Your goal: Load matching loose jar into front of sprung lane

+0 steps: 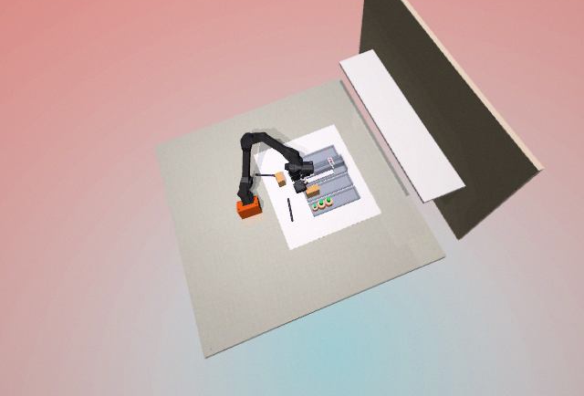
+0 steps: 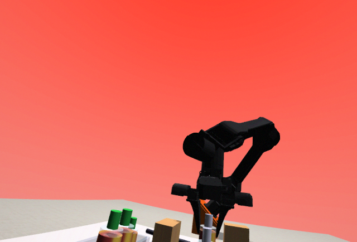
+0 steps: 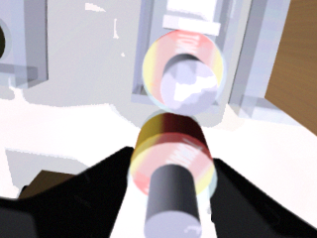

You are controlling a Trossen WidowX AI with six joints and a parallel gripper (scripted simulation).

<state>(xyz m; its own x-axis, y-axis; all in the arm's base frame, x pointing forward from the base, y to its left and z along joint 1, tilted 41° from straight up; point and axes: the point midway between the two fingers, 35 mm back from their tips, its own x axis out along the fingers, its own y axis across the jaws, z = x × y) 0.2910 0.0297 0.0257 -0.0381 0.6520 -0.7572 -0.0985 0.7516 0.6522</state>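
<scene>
My gripper tip is now 9 cm past the wooden block, 6 cm to the right of it and 2 cm above it. Also, from my gripper tip: white shelf: 55 cm ahead, 5 cm to the left, 32 cm above; pusher: 15 cm ahead, 4 cm to the left.
</scene>
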